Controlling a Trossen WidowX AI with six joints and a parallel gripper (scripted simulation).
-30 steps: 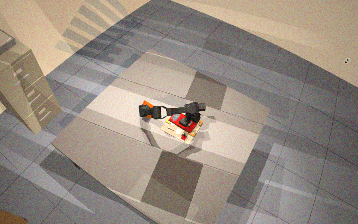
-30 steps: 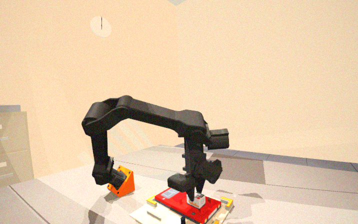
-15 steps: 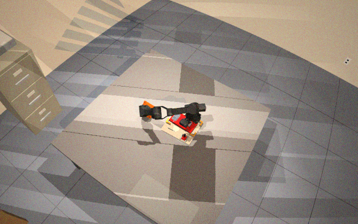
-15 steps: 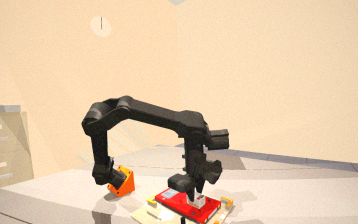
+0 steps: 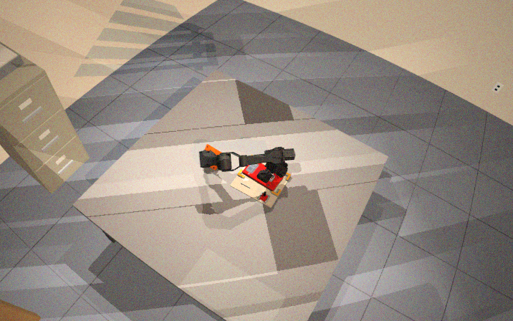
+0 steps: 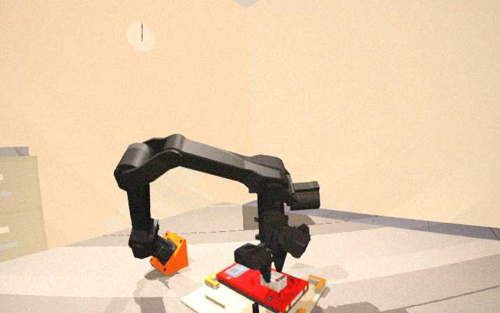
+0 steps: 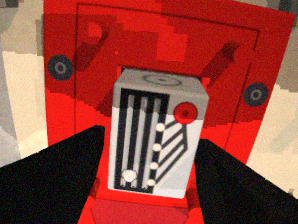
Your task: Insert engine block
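Right now my gripper tip is 1 cm above the engine block.
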